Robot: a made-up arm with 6 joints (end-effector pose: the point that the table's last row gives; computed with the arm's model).
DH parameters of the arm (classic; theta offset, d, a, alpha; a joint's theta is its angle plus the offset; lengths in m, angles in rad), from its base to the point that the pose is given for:
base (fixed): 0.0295 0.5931 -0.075 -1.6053
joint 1: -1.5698 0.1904 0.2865 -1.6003
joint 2: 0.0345 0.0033 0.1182 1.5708
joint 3: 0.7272 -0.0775 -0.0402 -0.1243
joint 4: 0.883 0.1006 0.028 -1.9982
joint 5: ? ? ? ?
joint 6: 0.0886 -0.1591 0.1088 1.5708
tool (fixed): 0 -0.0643 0 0
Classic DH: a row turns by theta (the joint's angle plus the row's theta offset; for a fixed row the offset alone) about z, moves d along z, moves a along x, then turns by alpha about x.
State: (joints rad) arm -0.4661 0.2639 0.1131 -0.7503 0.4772 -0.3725
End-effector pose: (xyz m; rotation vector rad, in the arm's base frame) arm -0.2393 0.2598 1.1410 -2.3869 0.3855 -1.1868
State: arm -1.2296 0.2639 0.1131 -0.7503 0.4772 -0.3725
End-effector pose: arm -0.5804 0.2407 0.8784 -1.7255 0.1087 -1.9261
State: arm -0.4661 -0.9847 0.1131 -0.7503 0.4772 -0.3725
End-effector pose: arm -0.1278 0.4809 0.9132 1.9826 -0.2909 1.2395
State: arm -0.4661 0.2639 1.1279 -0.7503 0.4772 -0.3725
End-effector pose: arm -0.1176 0.3026 1.0389 -2.8786 0.2794 0.1310
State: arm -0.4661 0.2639 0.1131 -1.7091 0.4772 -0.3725
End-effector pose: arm -0.4247 0.2696 1.0731 -1.5348 0.2929 -2.1764
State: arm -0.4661 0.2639 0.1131 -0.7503 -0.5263 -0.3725
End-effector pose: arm -0.2688 0.3868 1.0231 2.8654 0.6948 0.7601
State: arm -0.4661 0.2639 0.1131 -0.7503 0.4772 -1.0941
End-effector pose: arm -0.1595 0.2764 1.1047 -2.6044 0.1413 -0.2629
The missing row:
joint 5: -0.1096 -0.0176 0.0116 -1.0668
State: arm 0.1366 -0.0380 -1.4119 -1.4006 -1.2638 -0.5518
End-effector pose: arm 0.0842 0.4088 0.9021 1.4422 0.0053 1.2167
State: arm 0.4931 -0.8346 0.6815 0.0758 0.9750 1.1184
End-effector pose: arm 0.1680 0.4074 0.7430 1.5777 0.2616 0.6046
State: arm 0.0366 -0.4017 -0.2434 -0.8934 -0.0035 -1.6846
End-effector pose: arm 0.0570 0.4125 0.8835 2.5244 -0.1717 -0.7723
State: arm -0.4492 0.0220 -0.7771 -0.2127 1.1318 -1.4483
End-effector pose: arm -0.1887 0.2065 1.1577 -2.0756 0.2377 -0.6165
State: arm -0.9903 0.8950 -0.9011 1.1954 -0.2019 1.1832
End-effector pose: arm -0.5013 0.0948 0.9579 -1.2125 -0.2416 -1.6034
